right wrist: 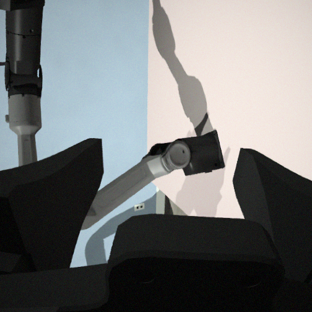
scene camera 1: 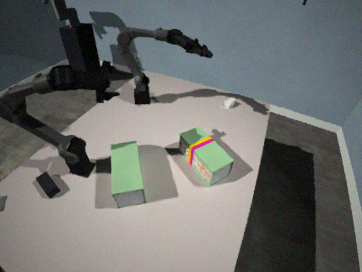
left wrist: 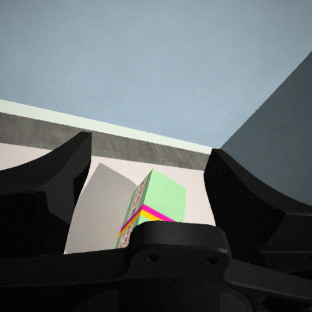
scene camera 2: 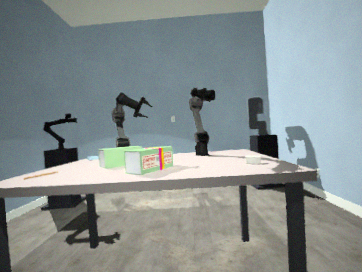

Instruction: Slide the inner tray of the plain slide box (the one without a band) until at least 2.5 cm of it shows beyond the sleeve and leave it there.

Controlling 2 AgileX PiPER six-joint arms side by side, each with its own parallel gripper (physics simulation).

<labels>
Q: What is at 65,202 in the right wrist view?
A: The right gripper.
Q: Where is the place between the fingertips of the left gripper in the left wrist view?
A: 150,154
</labels>
